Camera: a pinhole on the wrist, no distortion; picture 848 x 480 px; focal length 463.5 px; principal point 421.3 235.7 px. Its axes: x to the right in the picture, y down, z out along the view. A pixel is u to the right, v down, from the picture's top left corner.
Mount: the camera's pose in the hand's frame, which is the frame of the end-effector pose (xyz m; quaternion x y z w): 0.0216 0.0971 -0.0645 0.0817 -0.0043 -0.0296 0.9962
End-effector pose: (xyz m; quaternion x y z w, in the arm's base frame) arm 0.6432 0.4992 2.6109 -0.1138 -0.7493 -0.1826 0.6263
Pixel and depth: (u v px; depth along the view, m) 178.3 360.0 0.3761
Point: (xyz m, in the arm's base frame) 0.4459 0.7769 2.4113
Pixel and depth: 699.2 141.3 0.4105
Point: 0.2738 0.5602 2.8052
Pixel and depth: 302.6 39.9 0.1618
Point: 0.5753 0.5410 2.5738
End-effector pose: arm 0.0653 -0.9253 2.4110 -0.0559 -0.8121 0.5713 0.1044
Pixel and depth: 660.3 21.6 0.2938
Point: -0.1361 -1.1101 2.4494
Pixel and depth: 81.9 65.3 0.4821
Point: 0.3180 -1.3933 2.3769
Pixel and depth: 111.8 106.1 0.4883
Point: 0.2856 -1.3862 2.3406
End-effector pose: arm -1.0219 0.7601 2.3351 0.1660 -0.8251 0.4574 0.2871
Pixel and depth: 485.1 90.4 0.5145
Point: -1.1352 0.3259 2.3075
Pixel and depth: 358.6 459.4 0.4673
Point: -1.2669 0.5224 1.9700
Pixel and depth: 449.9 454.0 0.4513
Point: -1.3233 0.5281 2.0442
